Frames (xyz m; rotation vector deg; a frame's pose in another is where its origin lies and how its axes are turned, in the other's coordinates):
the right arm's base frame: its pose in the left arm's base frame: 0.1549 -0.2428 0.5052 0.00 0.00 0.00
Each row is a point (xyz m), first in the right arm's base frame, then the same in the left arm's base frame.
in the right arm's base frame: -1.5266 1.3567 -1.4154
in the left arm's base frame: -1.3717 1.1139 -0.9102
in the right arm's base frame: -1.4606 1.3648 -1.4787
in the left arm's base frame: -1.3057 1.1220 -0.9735
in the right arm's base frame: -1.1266 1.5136 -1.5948
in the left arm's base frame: -0.9717 1.2708 -1.0896
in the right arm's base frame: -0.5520 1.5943 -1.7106
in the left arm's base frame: -0.3971 1.3515 -1.2054
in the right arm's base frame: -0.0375 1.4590 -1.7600
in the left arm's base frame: 0.1174 1.2162 -1.2548
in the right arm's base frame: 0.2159 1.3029 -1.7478
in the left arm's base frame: 0.3708 1.0601 -1.2426
